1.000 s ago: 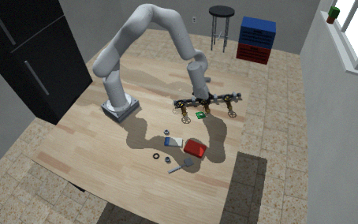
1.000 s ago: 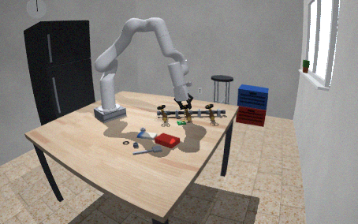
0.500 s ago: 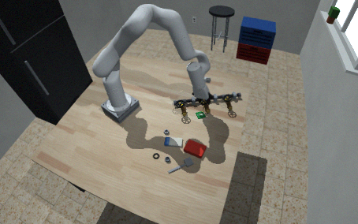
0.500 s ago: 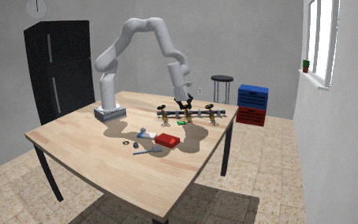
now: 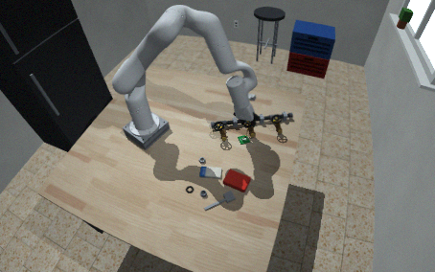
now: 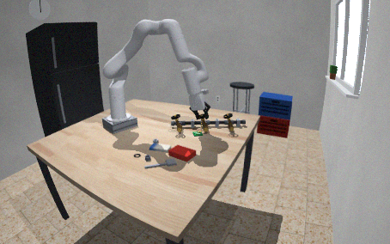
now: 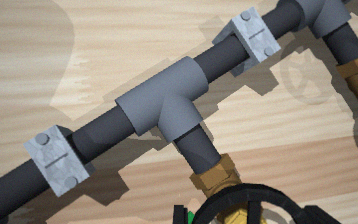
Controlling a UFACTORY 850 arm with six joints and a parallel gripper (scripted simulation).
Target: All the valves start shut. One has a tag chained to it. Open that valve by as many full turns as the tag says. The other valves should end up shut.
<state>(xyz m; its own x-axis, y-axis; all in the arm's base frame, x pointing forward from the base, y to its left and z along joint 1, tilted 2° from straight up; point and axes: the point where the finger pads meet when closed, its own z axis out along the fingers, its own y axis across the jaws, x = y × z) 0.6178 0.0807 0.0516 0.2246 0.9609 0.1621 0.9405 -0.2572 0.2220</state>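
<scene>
The green tag lies 100 mm below my hand, 50 mm to the right of it and 30 mm behind it. Round my hand: grey scraper 440 mm to the right, 100 mm below, 60 mm behind; red box 330 mm to the right, 90 mm below, 10 mm behind; white block 300 mm to the right, 150 mm behind, 100 mm below.
</scene>
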